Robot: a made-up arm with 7 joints. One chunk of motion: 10 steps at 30 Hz.
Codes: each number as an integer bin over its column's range. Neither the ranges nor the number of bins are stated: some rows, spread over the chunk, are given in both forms.
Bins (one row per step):
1: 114 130 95 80 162 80 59
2: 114 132 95 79 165 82 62
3: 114 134 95 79 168 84 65
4: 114 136 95 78 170 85 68
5: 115 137 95 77 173 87 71
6: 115 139 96 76 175 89 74
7: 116 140 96 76 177 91 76
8: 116 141 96 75 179 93 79
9: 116 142 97 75 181 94 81
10: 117 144 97 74 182 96 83
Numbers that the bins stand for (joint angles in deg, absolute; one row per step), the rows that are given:
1: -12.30 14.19 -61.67 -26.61 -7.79 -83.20 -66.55
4: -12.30 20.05 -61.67 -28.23 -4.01 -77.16 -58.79
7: -9.67 23.96 -60.63 -29.86 -0.71 -69.90 -51.89
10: -8.36 27.87 -59.60 -31.49 1.65 -63.86 -45.85
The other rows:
2: -12.30 16.14 -61.67 -27.42 -6.37 -80.78 -63.96
3: -12.30 18.10 -61.67 -27.42 -4.95 -78.37 -61.38
5: -10.99 21.03 -61.67 -29.05 -2.59 -74.74 -56.20
6: -10.99 22.99 -60.63 -29.86 -1.65 -72.32 -53.61
8: -9.67 24.94 -60.63 -30.67 0.24 -67.49 -49.30
9: -9.67 25.92 -59.60 -30.67 1.18 -66.28 -47.57

